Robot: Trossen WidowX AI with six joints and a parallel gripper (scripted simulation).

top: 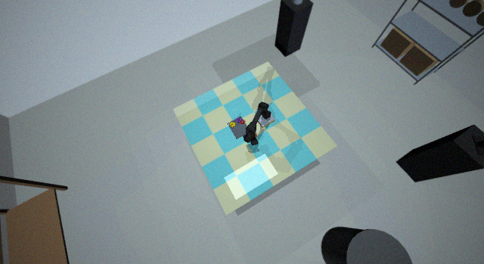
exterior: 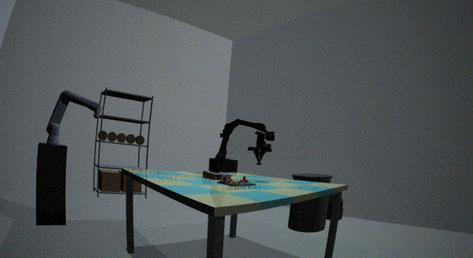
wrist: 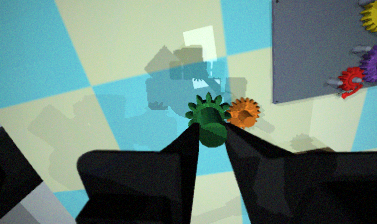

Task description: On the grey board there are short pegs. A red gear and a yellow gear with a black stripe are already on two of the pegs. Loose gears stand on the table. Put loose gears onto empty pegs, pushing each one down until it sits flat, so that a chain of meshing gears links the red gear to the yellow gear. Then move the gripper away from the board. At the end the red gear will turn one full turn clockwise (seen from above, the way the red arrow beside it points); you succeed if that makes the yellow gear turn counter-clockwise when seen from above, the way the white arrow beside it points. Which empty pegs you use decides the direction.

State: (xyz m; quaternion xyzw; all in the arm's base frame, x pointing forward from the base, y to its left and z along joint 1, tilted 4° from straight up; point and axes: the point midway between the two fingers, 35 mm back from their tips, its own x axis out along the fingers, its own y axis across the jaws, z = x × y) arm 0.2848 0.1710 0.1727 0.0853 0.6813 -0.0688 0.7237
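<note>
The purple gear lies 31 cm to the right of my gripper tip, 14 cm below it and 2 cm behind it. Also, from my gripper tip: red gear 26 cm to the right, 15 cm below, 4 cm behind; then orange gear 15 cm below, 7 cm to the right, 7 cm behind; then green gear 1 cm below.
</note>
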